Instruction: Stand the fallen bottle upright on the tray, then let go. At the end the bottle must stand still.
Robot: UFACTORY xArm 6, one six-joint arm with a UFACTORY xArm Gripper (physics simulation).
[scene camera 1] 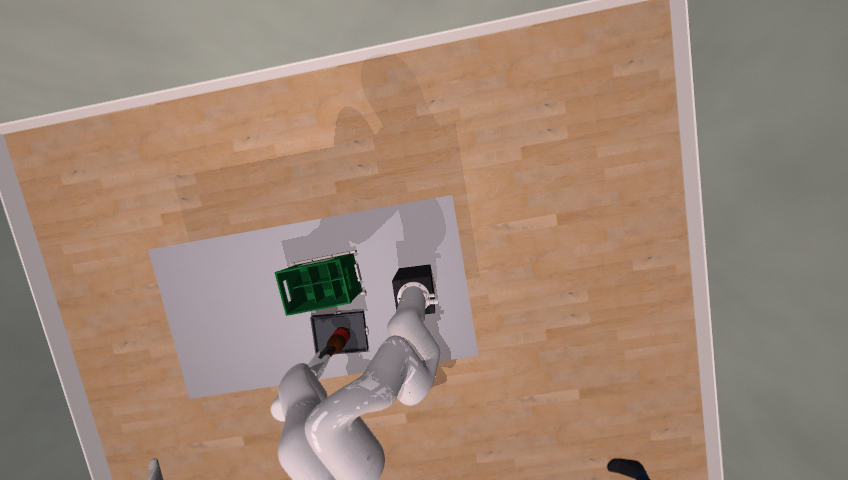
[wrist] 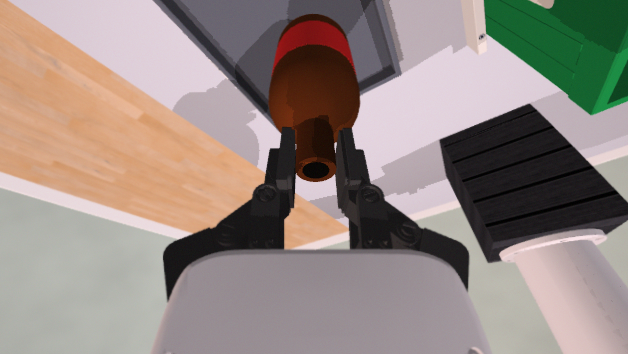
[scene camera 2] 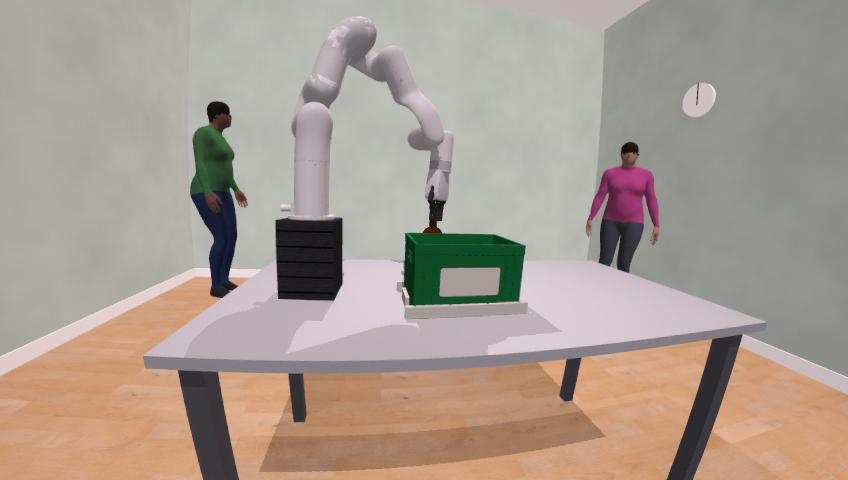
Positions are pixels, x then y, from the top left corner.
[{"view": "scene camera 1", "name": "green crate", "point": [330, 282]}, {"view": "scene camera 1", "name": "dark grey tray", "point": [323, 326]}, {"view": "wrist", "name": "my gripper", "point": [316, 144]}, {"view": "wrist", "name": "green crate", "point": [575, 52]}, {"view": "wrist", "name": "dark grey tray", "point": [243, 47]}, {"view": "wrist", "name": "brown bottle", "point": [314, 90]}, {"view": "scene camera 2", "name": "my gripper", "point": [435, 221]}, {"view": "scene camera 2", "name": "green crate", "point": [440, 268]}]
